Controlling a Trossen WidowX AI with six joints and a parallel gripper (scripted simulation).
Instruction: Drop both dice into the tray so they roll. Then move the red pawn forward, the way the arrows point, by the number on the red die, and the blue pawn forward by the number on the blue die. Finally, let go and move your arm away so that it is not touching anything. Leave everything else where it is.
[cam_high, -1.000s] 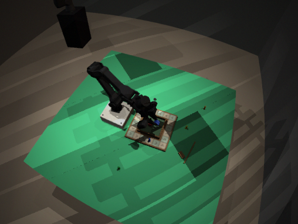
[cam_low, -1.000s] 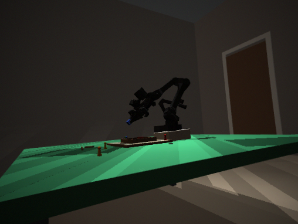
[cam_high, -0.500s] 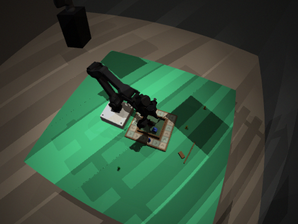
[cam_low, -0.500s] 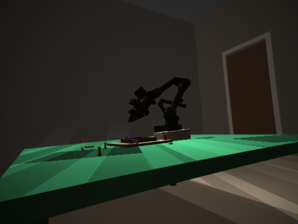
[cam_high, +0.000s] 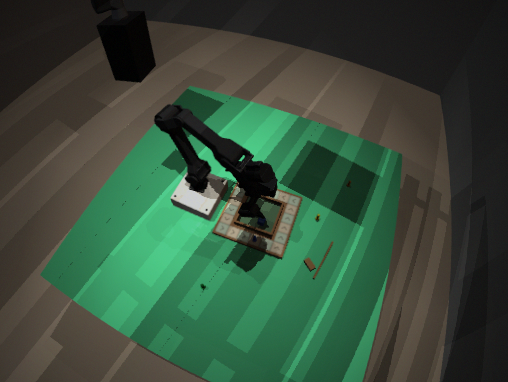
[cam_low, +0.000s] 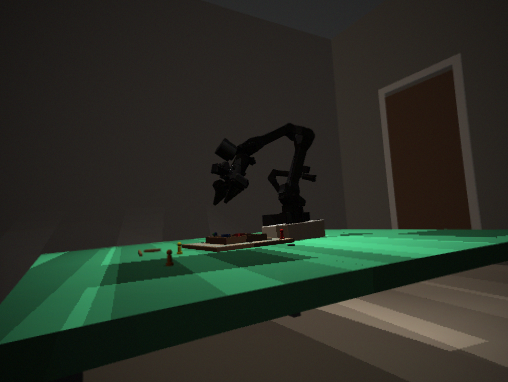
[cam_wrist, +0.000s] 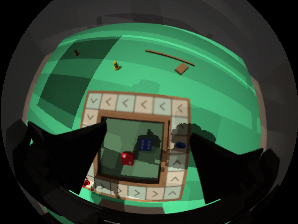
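The red pawn lies 13 cm behind my gripper tip, 16 cm to the left of it and 12 cm below it. From my gripper tip the other things lie so: yellow pawn (20 cm ahead, 8 cm to the left, 13 cm below); then tray (3 cm behind, 4 cm to the left, 14 cm below); then blue pawn (3 cm behind, 8 cm to the right, 12 cm below).
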